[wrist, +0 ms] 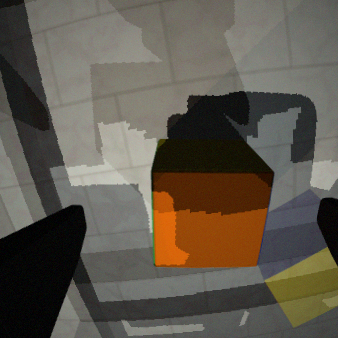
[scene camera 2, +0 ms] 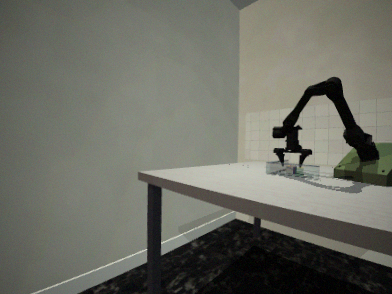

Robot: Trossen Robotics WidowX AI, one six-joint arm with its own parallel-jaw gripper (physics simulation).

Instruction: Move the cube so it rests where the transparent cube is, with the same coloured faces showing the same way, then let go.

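Frame: origin at the arm's base, x left, y back, z up, level; centimetres.
Where they show: gripper, between the fingertips: (wrist: 204, 214); arm's base, origin of its link: (scene camera 2: 369, 156).
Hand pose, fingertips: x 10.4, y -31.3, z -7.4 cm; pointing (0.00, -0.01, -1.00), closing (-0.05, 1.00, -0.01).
Observation:
Each offset is from my fingertips to the centre of the thing. "pt": to the spot under its first point. Level surfaces: height alone.
The cube (wrist: 212, 220) (scene camera 2: 291, 170) sits on the table. In the wrist view its orange face is towards the camera, a dark yellowish face is at the top of the view, and thin green and blue edges show at left and right. The transparent cube {dx +3.2, dy +5.3, dz -1.4 cm} (wrist: 299, 280) shows at the lower right of the wrist view with see-through bluish and yellow faces, turned relative to the solid cube; part of it is cut off or behind the finger. My gripper (scene camera 2: 292, 165) (wrist: 204, 214) is open above the cube, one finger at each side with gaps between.
A low see-through walled enclosure {pt dx +9.0, dy +14.1, dz +0.1 cm} (scene camera 2: 312, 171) stands around the cube area on the white table {dz -3.4 cm} (scene camera 2: 200, 183). The arm's green base block (scene camera 2: 362, 172) stands at the right. A tiled wall section (scene camera 2: 325, 135) is behind. Shadows of the arm cross the surface.

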